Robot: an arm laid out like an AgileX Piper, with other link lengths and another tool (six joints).
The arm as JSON. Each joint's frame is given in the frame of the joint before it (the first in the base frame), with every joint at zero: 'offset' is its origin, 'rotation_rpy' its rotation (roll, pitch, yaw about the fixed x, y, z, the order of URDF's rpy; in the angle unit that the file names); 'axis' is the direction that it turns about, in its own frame. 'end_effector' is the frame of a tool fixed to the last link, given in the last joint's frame.
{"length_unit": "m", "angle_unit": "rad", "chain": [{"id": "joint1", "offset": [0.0, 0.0, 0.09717], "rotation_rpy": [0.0, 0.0, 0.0], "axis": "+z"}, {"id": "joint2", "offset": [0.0, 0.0, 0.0], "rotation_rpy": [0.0, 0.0, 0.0], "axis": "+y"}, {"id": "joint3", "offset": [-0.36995, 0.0, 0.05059], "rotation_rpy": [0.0, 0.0, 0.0], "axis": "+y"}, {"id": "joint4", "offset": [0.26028, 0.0, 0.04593], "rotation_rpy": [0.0, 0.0, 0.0], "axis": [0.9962, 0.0, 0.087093]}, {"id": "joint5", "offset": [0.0, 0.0, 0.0], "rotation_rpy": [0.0, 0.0, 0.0], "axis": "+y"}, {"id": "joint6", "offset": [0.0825, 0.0, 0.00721], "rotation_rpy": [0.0, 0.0, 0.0], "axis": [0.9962, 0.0, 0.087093]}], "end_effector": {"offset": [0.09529, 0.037, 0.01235], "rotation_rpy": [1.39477, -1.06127, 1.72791]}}
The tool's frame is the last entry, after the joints.
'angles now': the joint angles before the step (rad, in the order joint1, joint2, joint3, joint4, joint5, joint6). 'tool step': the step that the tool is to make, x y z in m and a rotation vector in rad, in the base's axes. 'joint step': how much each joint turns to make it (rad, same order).
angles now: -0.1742, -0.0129, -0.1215, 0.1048, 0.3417, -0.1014
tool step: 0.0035, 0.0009, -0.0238, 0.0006, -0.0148, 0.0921
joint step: 0.1310, -0.0011, 0.1032, -0.1201, -0.1186, 0.1202
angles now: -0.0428, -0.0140, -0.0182, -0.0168, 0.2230, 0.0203
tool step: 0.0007, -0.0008, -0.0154, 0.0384, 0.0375, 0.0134
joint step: 0.0344, -0.0002, 0.0378, -0.0725, 0.0022, 0.1104
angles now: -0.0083, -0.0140, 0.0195, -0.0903, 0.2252, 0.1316
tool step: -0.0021, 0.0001, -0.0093, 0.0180, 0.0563, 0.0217
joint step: 0.0382, 0.0000, -0.0004, -0.0287, 0.0581, 0.0474
